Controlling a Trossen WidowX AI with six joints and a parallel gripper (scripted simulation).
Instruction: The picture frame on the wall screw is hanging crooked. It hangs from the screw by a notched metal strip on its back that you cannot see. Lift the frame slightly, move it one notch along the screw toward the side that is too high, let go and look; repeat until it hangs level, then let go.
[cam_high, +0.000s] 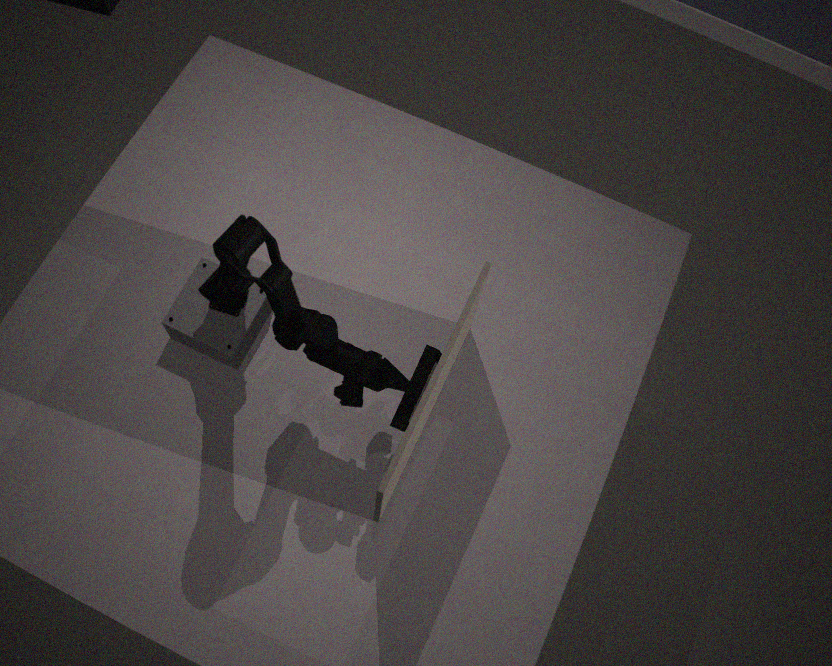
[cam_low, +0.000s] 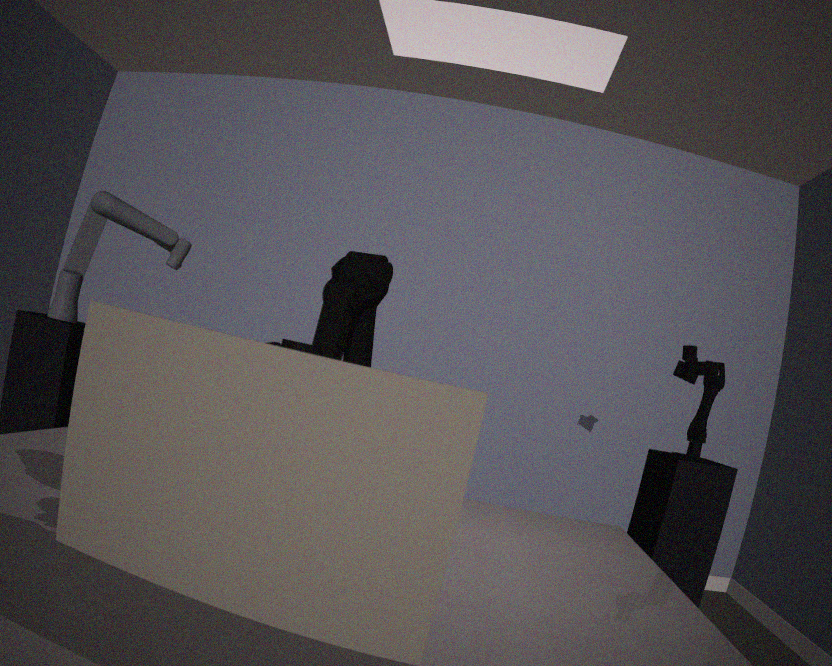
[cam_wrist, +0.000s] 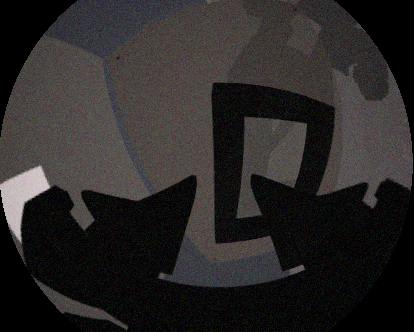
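Now: gripper tip 1 cm short of the picture frame, 2 cm to the right of it and 5 cm above it. The rest, counted from my gripper tip: beige wall panel 2 cm ahead, 2 cm to the left, 6 cm below.
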